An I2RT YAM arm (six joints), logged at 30 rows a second.
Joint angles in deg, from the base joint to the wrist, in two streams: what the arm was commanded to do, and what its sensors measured. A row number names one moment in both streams.
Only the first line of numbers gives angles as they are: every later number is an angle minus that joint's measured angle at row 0.
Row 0, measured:
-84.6 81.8 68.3 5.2 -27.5 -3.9
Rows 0 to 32, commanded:
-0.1 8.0 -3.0 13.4 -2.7 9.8
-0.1 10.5 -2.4 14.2 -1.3 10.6
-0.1 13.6 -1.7 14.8 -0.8 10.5
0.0 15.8 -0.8 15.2 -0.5 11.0
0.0 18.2 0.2 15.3 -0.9 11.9
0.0 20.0 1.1 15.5 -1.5 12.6
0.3 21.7 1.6 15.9 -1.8 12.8
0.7 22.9 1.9 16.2 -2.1 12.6
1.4 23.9 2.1 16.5 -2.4 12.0
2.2 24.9 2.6 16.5 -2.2 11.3
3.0 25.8 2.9 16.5 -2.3 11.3
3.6 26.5 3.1 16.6 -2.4 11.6
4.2 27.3 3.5 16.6 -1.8 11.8
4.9 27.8 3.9 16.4 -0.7 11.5
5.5 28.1 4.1 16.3 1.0 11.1
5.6 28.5 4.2 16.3 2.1 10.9
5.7 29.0 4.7 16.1 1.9 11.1
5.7 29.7 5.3 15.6 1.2 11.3
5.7 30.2 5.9 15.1 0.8 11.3
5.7 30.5 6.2 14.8 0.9 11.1
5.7 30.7 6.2 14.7 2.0 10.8
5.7 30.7 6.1 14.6 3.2 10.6
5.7 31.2 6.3 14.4 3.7 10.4
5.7 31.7 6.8 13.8 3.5 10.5
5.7 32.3 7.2 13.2 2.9 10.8
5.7 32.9 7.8 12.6 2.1 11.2
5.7 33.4 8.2 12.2 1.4 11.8
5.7 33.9 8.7 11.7 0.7 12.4
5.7 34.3 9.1 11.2 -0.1 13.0
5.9 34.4 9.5 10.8 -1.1 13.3
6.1 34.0 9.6 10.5 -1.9 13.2
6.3 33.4 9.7 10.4 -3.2 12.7
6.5 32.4 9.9 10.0 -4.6 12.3
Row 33, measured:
5.4 34.6 7.7 12.2 1.3 12.2
